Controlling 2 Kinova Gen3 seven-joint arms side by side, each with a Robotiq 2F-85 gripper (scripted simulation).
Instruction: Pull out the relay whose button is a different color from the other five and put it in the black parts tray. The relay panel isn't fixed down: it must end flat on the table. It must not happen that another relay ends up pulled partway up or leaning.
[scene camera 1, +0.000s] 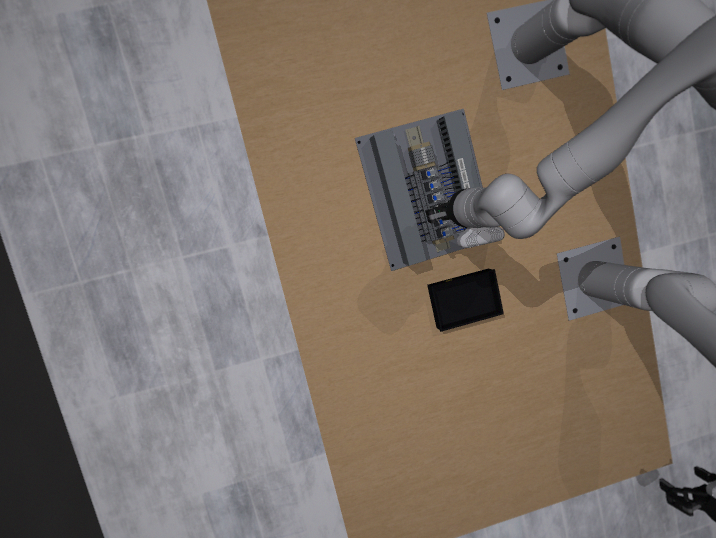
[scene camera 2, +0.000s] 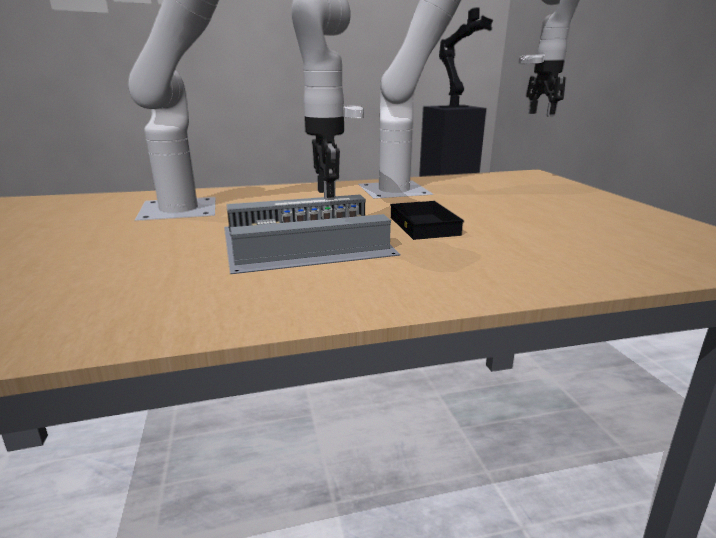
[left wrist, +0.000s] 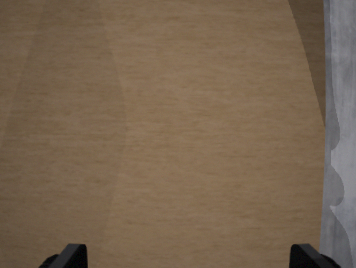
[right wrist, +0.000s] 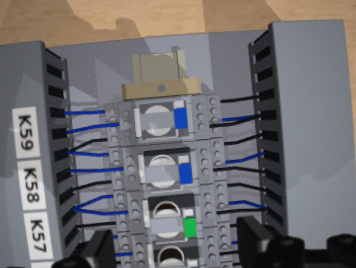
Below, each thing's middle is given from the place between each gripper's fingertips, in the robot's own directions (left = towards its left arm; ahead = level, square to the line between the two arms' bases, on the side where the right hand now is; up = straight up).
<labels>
My right hand (scene camera 2: 326, 195) is 60 mm above the green-button relay (right wrist: 174, 221). Round my right hand: relay panel (scene camera 1: 387, 157): 80 mm below, 50 mm to the right; black parts tray (scene camera 1: 473, 297): 230 mm to the left, 90 mm below.
The black parts tray is 30 cm ahead of my left hand (scene camera 2: 541, 114), 53 cm to the right of it and 18 cm below it. From my left hand the other things lie so: relay panel (30 cm ahead, 80 cm to the right, 17 cm below); then green-button relay (30 cm ahead, 76 cm to the right, 15 cm below).
</labels>
